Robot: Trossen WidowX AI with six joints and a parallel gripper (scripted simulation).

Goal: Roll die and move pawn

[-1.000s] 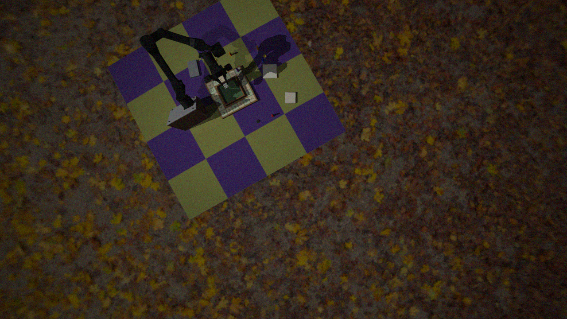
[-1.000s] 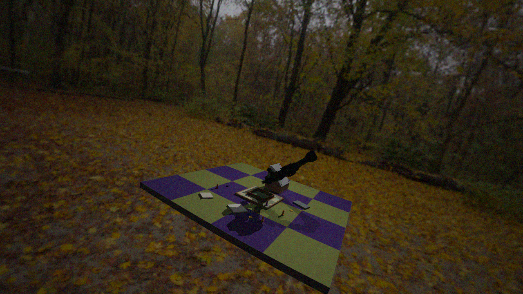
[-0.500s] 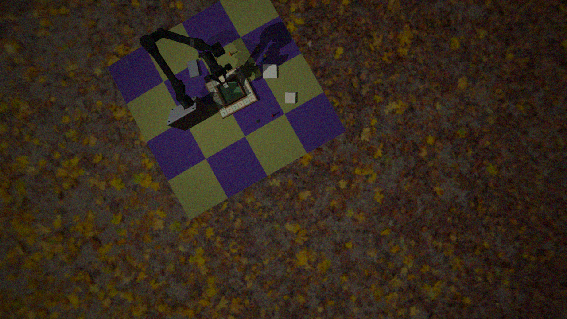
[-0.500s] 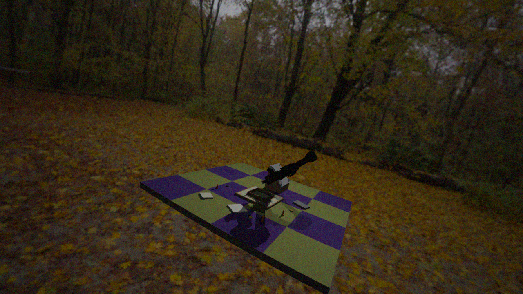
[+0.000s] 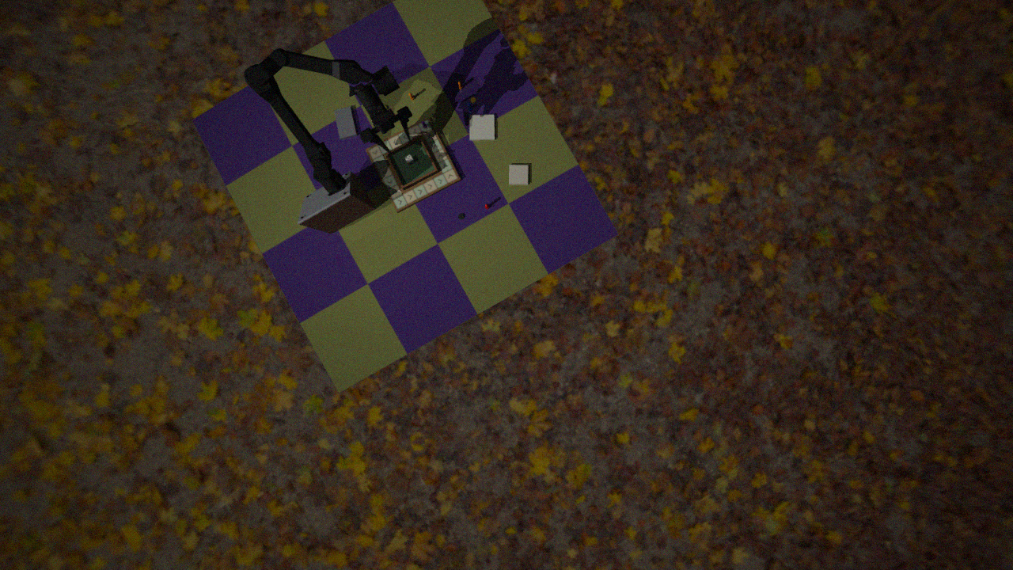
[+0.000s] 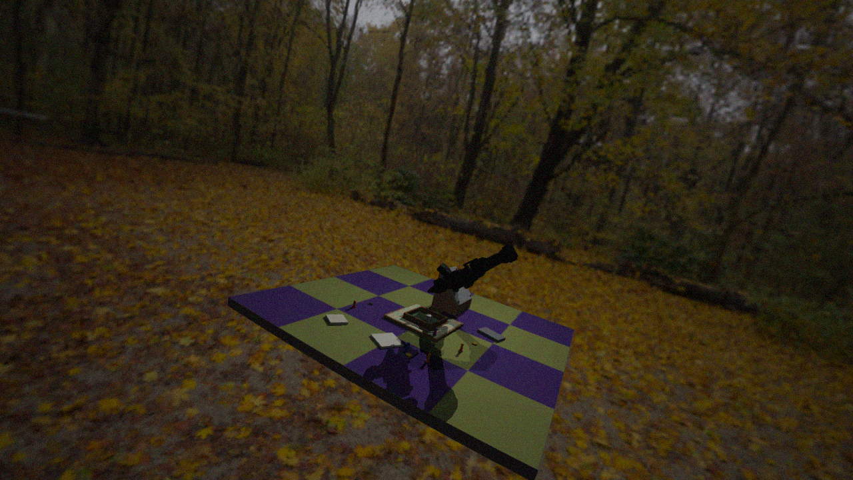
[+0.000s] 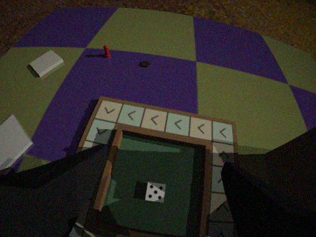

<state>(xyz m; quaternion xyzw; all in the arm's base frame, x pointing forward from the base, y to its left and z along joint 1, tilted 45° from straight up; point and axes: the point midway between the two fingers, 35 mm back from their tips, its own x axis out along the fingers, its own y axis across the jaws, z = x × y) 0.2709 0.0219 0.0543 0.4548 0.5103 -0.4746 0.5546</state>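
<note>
Right now my gripper tip is 130 mm above the purple pawn, 120 mm to the right of it and 100 mm short of it. Also, from my gripper tip: grey card (270 mm to the left, 190 mm behind, 160 mm below); white die (130 mm below, 10 mm to the left); green dice tray (150 mm below).
</note>
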